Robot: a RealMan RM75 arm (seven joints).
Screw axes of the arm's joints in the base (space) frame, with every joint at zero. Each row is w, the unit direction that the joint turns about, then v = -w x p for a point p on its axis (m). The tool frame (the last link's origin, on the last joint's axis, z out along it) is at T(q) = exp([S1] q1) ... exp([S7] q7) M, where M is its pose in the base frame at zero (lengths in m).
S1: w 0 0 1 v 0 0 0
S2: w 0 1 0 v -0.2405 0 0
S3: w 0 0 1 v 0 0 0
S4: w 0 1 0 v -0.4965 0 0
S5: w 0 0 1 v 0 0 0
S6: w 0 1 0 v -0.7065 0 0
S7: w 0 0 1 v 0 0 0
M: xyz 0 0 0.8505 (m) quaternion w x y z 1 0 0 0
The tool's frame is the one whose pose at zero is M.
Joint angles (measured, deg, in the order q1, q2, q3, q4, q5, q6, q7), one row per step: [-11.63, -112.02, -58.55, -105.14, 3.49, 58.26, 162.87]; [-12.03, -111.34, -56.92, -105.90, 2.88, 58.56, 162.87]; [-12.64, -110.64, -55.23, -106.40, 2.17, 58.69, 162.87]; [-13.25, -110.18, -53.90, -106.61, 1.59, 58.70, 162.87]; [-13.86, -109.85, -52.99, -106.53, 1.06, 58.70, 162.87]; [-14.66, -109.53, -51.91, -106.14, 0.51, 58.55, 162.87]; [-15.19, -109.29, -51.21, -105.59, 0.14, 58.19, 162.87]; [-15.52, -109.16, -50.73, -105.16, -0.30, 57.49, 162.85]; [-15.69, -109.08, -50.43, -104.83, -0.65, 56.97, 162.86]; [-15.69, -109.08, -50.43, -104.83, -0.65, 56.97, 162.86]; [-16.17, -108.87, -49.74, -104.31, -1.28, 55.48, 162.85]
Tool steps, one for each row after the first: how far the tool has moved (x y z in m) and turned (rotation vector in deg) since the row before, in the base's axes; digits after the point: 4 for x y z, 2 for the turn. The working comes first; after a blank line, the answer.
Tool pose at each row, in the base's axes (x y z in m, rotation vector in deg; the steps are taken from these numbers as rounded here): [-0.1615, 0.3053, -0.0147, -118.12, -40.29, 8.52]; [-0.1571, 0.3006, -0.0189, -119.96, -39.03, 8.76]; [-0.1530, 0.2963, -0.0237, -121.94, -37.65, 9.06]; [-0.1496, 0.2930, -0.0282, -123.57, -36.53, 9.27]; [-0.1477, 0.2912, -0.0317, -124.76, -35.75, 9.57]; [-0.1460, 0.2895, -0.0363, -126.11, -34.78, 10.03]; [-0.1461, 0.2888, -0.0397, -126.97, -34.14, 10.41]; [-0.1453, 0.2883, -0.0426, -127.76, -33.77, 10.15]; [-0.1451, 0.2879, -0.0447, -128.30, -33.61, 9.98]; [-0.1451, 0.2879, -0.0447, -128.30, -33.61, 9.98]; [-0.1426, 0.2874, -0.0488, -129.57, -32.79, 8.97]

[0.0044, -0.0047, -0.0042, -1.61, 0.27, -1.13]; [0.0041, -0.0043, -0.0048, -1.75, 0.31, -1.21]; [0.0034, -0.0033, -0.0045, -1.45, 0.22, -0.98]; [0.0019, -0.0018, -0.0035, -1.10, 0.24, -0.63]; [0.0017, -0.0017, -0.0046, -1.28, 0.38, -0.73]; [-0.0001, -0.0007, -0.0034, -0.84, 0.30, -0.45]; [0.0008, -0.0005, -0.0029, -0.65, -0.22, -0.45]; [0.0002, -0.0004, -0.0021, -0.46, -0.18, -0.24]; [0.0000, 0.0000, 0.0000, 0.00, 0.00, 0.00]; [0.0025, -0.0005, -0.0041, -0.89, -0.68, -1.07]
